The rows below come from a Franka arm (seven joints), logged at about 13 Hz.
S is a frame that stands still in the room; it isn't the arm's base.
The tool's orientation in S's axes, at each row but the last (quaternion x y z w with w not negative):
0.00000, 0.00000, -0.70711, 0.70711
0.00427, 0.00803, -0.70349, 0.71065
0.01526, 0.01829, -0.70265, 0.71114
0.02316, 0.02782, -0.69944, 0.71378
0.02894, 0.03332, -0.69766, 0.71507
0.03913, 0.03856, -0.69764, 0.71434
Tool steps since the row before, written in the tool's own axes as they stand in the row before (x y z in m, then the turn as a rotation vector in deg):
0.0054, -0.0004, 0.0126, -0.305, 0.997, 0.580
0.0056, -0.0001, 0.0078, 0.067, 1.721, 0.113
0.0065, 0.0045, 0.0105, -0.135, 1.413, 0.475
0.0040, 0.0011, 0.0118, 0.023, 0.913, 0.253
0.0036, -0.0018, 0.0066, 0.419, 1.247, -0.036
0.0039, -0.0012, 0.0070, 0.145, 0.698, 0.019
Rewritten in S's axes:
-0.0004, -0.0054, 0.0126, 0.997, 0.305, 0.580
0.0000, -0.0057, 0.0077, 1.722, -0.051, 0.103
0.0046, -0.0069, 0.0102, 1.413, 0.129, 0.475
0.0013, -0.0048, 0.0115, 0.915, -0.022, 0.245
-0.0017, -0.0042, 0.0063, 1.257, -0.383, -0.079
-0.0011, -0.0047, 0.0065, 0.701, -0.130, 0.004

